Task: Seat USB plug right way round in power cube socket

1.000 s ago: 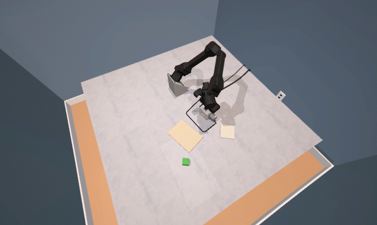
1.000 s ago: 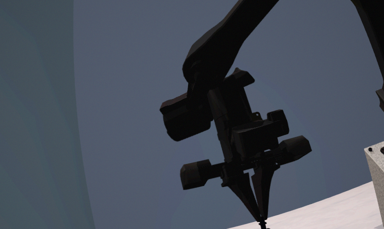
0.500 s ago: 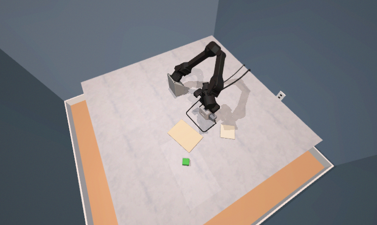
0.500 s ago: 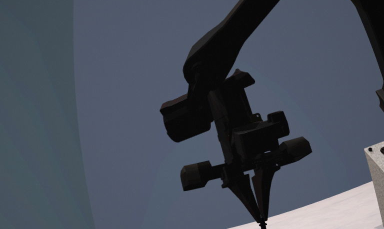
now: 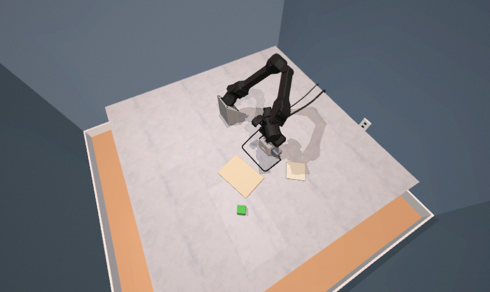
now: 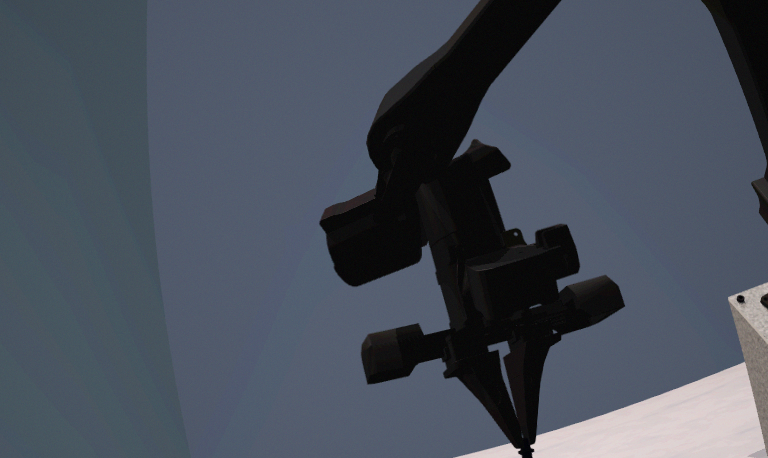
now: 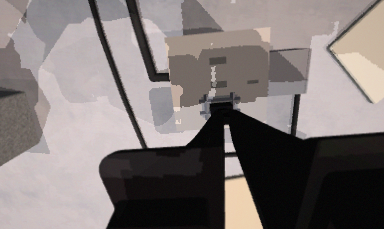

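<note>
Now: the USB plug 2 cm below my gripper tip. The rest, counted from my gripper tip: tan sheet: 21 cm to the right, 10 cm below, 4 cm ahead; then green block: 31 cm to the right, 18 cm ahead, 9 cm below.
</note>
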